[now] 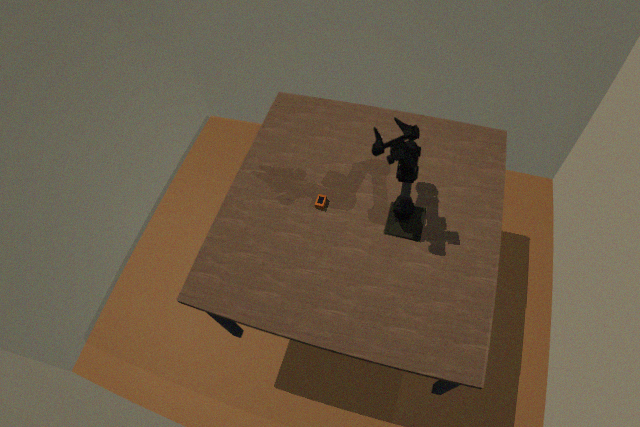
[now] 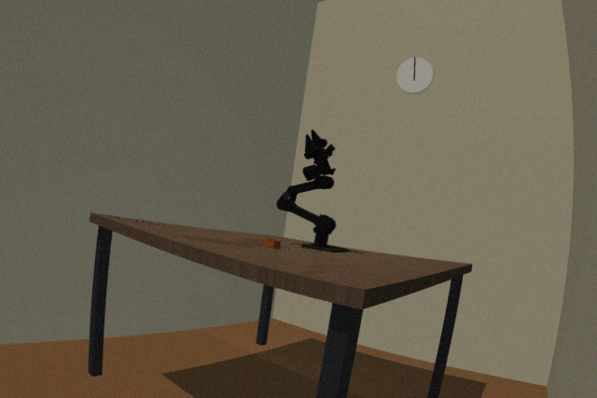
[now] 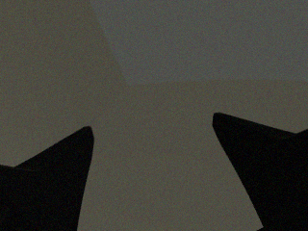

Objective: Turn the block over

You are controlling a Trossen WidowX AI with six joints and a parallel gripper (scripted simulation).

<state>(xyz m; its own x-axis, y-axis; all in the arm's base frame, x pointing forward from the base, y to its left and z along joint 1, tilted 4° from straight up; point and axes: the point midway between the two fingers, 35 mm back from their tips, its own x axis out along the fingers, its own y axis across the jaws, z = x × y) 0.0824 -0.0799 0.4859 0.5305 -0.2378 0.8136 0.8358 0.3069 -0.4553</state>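
Now: gripper tip 50 cm above the orange block, 26 cm short of it and 8 cm to the right of it.
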